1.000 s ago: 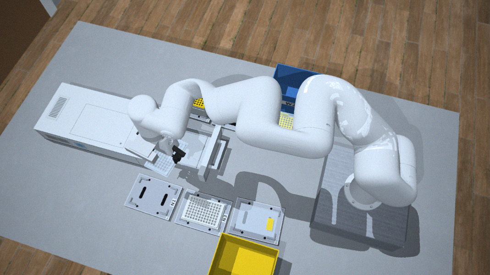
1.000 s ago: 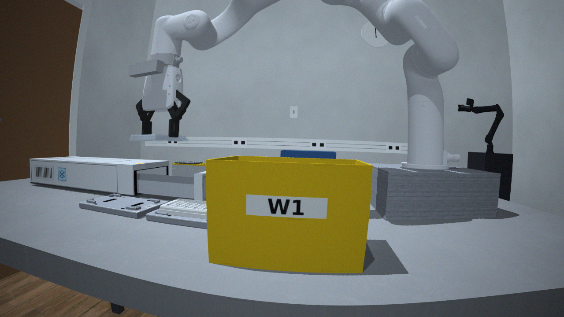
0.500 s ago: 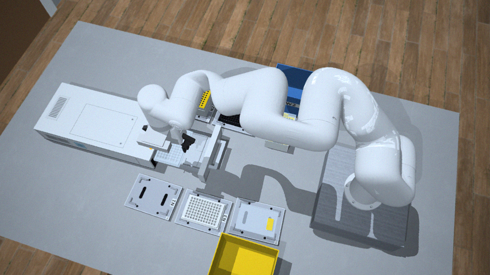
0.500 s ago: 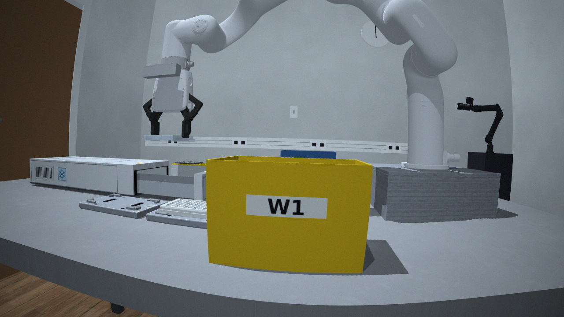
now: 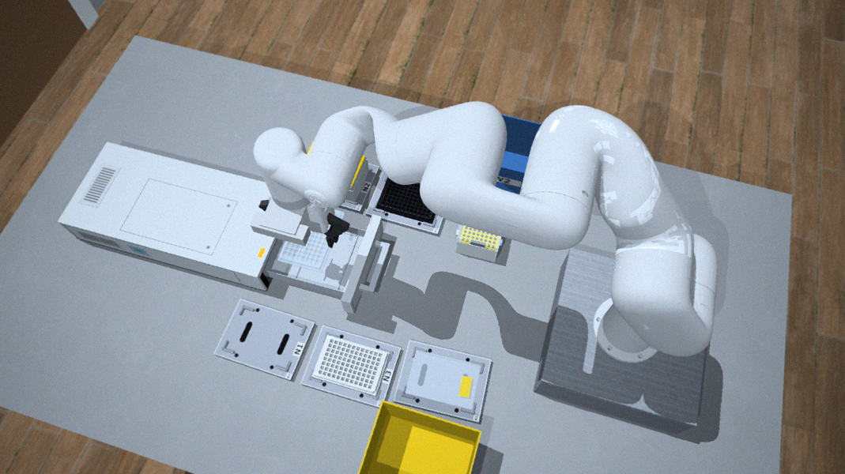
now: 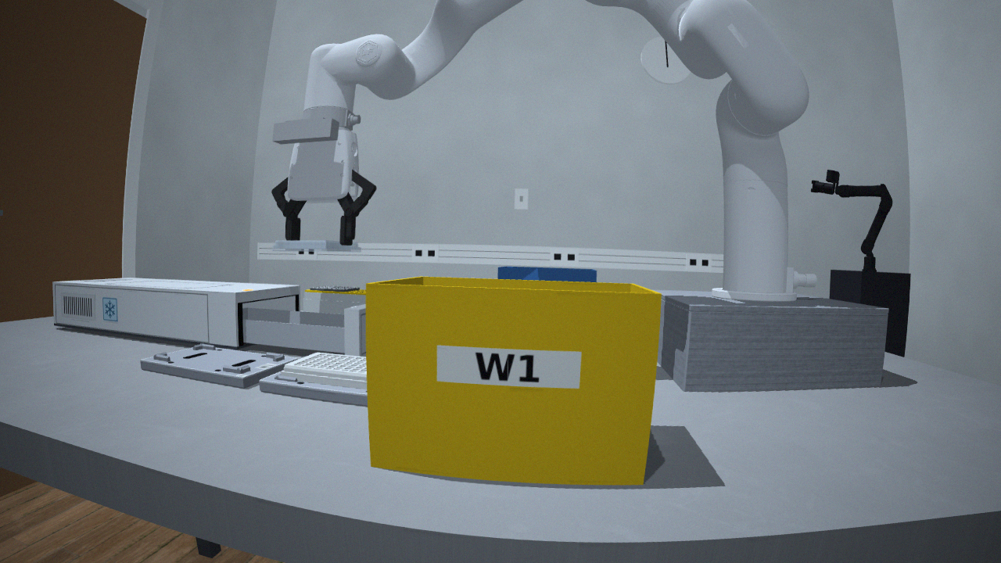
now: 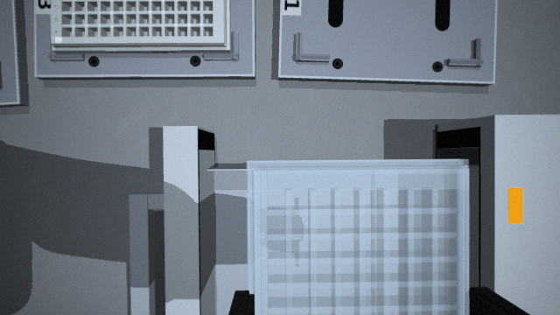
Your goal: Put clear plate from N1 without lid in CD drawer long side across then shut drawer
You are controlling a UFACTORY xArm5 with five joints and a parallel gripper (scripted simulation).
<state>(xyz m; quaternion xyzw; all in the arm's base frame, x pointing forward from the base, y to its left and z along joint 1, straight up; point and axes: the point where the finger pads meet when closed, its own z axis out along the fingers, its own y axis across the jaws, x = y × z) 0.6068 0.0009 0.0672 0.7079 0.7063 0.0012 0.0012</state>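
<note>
My hand is 30 mm short of the drawer, 10 mm to the left of it and 120 mm above it. From my hand the other things lie so: cooler CD (170 mm ahead, 10 mm to the right, 120 mm below); clear plate (10 mm below); yellow tip rack (40 mm ahead, 210 mm to the right, 100 mm below).
</note>
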